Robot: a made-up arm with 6 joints. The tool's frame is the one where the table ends. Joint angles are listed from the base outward.
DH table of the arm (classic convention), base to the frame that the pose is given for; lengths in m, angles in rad. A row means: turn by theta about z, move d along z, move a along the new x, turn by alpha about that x. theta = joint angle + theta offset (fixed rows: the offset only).
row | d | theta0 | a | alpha
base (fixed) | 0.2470 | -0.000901 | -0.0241 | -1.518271
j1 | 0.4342 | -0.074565 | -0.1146 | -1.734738
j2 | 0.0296 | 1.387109 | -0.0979 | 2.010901
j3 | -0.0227 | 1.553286 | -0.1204 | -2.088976
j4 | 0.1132 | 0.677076 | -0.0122 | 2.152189
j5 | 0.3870 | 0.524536 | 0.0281 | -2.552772
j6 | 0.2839 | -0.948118 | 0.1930 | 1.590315
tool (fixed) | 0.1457 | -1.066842 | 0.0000 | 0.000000
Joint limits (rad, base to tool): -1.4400..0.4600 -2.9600..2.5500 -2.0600..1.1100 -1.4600..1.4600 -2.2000..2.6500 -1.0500..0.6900
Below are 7 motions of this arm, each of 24 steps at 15 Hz.
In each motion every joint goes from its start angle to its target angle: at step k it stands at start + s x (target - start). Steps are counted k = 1, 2, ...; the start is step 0. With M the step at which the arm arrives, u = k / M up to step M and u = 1 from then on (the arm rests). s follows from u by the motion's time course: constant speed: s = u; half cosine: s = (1 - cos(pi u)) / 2; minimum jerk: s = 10 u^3 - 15 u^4 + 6 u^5.
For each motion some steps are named. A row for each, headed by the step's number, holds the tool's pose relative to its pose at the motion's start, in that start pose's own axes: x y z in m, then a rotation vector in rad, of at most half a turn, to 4 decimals.
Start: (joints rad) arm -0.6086 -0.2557 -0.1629 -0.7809 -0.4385 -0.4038
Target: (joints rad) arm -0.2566 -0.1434 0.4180 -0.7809 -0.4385 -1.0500
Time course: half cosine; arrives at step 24
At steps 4, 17, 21, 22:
4: 0.0071 -0.0197 0.0253 0.0806 0.0076 -0.0012
17: 0.1235 -0.3154 0.1767 0.9388 0.0669 -0.1952
21: 0.1473 -0.3862 0.1752 1.1087 0.0696 -0.2792
22: 0.1502 -0.3955 0.1741 1.1309 0.0695 -0.2916

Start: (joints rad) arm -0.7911 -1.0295 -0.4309 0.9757 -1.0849 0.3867
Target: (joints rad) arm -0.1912 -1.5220 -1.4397 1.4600 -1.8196 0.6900
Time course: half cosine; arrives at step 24
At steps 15, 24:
15: 0.1239 0.1088 -0.4520 -0.9578 0.4307 -0.1945
24: 0.1237 0.0793 -0.6083 -1.3144 0.5792 -0.1931

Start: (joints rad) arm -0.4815 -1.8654 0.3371 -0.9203 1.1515 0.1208
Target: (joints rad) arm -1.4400 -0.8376 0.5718 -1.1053 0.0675 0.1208
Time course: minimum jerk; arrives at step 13
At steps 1, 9, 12, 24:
1: 0.0013 0.0003 -0.0027 -0.0078 -0.0020 -0.0042
9: 0.1937 -0.4028 -0.4605 -1.7239 -0.3847 -0.6285
12: 0.1896 -0.5449 -0.4644 -2.0867 -0.4990 -0.6699
24: 0.1893 -0.5482 -0.4640 -2.0952 -0.5021 -0.6704

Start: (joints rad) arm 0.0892 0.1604 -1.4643 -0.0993 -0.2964 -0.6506
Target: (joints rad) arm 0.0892 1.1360 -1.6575 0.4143 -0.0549 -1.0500
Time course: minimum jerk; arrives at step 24
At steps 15, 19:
15: 0.1828 -0.0488 -0.3136 -0.3507 0.6196 -0.4140
19: 0.1858 -0.1013 -0.3999 -0.4869 0.7574 -0.5549

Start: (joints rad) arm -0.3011 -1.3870 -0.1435 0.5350 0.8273 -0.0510
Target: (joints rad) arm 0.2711 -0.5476 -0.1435 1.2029 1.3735 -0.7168
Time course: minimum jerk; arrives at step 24
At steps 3, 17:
3: 0.0038 -0.0058 0.0090 0.0281 0.0053 -0.0088
17: 0.1425 -0.4528 0.1118 1.2293 0.2813 -0.8424

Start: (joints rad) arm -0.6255 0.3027 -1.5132 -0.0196 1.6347 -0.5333
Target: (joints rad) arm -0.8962 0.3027 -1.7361 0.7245 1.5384 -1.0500
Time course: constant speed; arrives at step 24
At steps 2, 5, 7, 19, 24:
2: 0.0066 -0.0115 0.0020 -0.0009 -0.0792 -0.0432
5: 0.0144 -0.0291 0.0065 -0.0018 -0.2005 -0.1054
7: 0.0180 -0.0409 0.0102 -0.0023 -0.2830 -0.1453
19: 0.0141 -0.1079 0.0357 -0.0131 -0.7980 -0.3582
24: 0.0012 -0.1322 0.0430 -0.0265 -1.0194 -0.4349

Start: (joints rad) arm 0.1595 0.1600 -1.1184 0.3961 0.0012 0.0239
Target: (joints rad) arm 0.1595 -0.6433 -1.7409 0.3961 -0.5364 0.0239
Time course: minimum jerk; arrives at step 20
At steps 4, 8, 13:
4: 0.0025 0.0036 -0.0133 -0.0327 -0.0369 -0.0362
8: 0.0284 0.0083 -0.0638 -0.1555 -0.1903 -0.2155
13: 0.1073 -0.0277 -0.1051 -0.2715 -0.3909 -0.5744

